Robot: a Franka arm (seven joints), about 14 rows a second.
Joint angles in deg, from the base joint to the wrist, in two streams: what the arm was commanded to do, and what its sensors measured. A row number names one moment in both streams.
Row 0, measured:
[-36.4, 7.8, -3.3, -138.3, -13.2, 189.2, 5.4]
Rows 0 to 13, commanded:
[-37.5, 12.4, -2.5, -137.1, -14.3, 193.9, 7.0]
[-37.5, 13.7, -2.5, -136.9, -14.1, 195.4, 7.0]
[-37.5, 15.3, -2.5, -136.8, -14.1, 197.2, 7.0]
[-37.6, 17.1, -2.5, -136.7, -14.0, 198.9, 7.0]
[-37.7, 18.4, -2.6, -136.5, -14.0, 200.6, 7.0]
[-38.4, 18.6, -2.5, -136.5, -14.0, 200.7, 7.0]
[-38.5, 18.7, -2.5, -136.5, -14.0, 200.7, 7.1]
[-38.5, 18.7, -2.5, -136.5, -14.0, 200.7, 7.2]
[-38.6, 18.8, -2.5, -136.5, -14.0, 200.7, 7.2]
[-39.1, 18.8, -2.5, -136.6, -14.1, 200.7, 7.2]
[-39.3, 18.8, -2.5, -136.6, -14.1, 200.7, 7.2]
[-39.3, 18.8, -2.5, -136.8, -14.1, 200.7, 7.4]
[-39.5, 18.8, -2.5, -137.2, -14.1, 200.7, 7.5]
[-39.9, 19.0, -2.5, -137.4, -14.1, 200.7, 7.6]
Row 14, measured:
[-38.2, 18.2, -3.5, -137.3, -13.2, 199.5, 6.2]
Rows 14 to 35, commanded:
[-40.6, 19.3, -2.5, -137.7, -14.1, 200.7, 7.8]
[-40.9, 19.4, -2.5, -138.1, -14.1, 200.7, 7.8]
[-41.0, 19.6, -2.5, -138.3, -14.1, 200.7, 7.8]
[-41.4, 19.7, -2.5, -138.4, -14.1, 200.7, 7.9]
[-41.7, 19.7, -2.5, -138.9, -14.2, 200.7, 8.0]
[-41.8, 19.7, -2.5, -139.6, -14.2, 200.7, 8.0]
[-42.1, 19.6, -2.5, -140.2, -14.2, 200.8, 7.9]
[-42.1, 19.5, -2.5, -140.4, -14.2, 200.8, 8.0]
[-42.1, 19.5, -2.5, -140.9, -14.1, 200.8, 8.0]
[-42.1, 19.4, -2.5, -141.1, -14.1, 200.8, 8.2]
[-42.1, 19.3, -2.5, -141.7, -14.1, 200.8, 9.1]
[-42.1, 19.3, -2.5, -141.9, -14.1, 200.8, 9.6]
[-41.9, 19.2, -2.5, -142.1, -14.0, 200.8, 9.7]
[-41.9, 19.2, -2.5, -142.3, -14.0, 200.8, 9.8]
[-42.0, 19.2, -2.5, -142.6, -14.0, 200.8, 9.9]
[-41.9, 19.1, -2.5, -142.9, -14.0, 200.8, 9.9]
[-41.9, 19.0, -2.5, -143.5, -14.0, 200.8, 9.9]
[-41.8, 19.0, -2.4, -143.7, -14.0, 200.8, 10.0]
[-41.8, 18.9, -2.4, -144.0, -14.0, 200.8, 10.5]
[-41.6, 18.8, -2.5, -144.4, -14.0, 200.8, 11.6]
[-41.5, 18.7, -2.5, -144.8, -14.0, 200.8, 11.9]
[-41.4, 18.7, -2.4, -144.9, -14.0, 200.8, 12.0]
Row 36, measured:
[-40.6, 18.0, -3.3, -140.3, -13.2, 202.0, 10.4]
